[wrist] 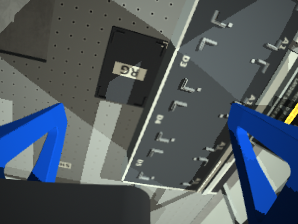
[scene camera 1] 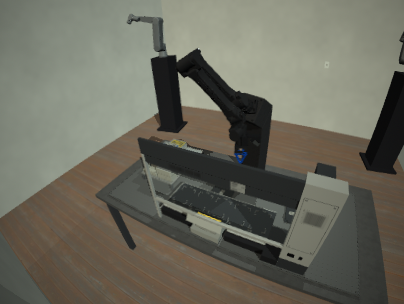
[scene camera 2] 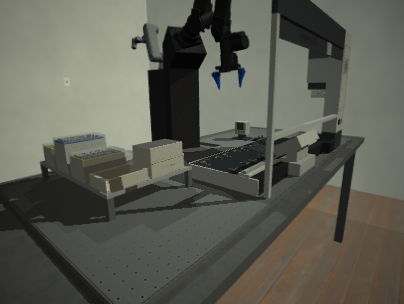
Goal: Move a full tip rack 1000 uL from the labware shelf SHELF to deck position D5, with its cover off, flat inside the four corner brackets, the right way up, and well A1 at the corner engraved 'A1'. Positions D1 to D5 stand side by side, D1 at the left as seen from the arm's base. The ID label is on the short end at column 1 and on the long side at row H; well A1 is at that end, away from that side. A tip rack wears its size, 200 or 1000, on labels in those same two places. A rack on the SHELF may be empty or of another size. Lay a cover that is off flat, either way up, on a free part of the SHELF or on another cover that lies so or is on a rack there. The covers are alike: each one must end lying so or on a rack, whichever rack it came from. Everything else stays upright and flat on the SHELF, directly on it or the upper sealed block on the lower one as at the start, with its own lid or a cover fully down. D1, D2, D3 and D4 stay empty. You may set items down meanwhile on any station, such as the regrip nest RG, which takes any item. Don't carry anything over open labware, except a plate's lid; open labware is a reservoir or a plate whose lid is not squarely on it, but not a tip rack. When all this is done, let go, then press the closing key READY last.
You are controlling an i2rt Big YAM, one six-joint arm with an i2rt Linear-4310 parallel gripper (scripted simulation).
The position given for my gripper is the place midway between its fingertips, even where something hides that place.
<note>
In view: my gripper point(wrist: 147, 112) and a dark top bar point(scene camera 1: 290, 187).
</note>
